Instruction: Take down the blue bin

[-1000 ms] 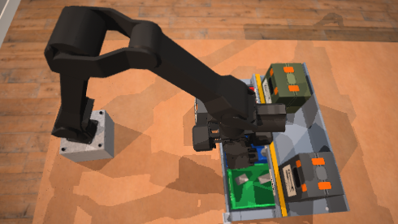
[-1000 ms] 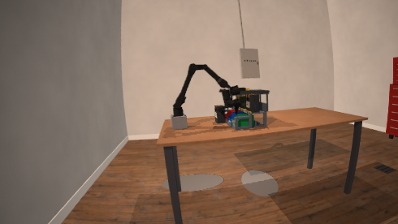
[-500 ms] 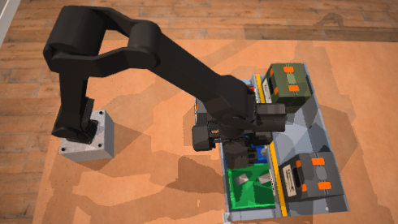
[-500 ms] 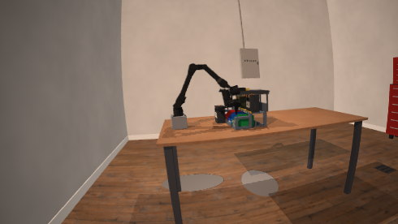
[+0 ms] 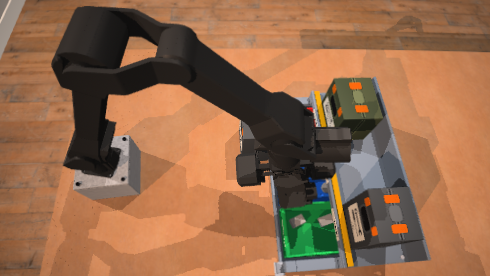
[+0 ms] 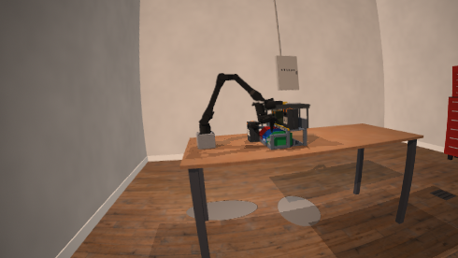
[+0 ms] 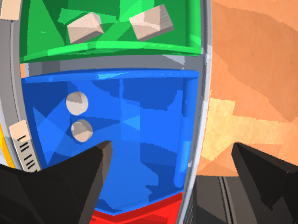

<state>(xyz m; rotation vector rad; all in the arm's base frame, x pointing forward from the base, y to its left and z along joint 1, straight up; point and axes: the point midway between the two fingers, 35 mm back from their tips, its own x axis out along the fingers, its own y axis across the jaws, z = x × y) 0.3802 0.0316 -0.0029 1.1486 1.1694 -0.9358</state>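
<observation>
My hand is 6 cm short of the blue open bin, 1 cm to the right of it and 4 cm above it. Round my hand: red bin: 4 cm ahead, 12 cm to the left, 4 cm below; green bin: 8 cm ahead, 10 cm to the right, 4 cm below; yellow rail: 9 cm ahead, 2 cm to the left, 2 cm above.
</observation>
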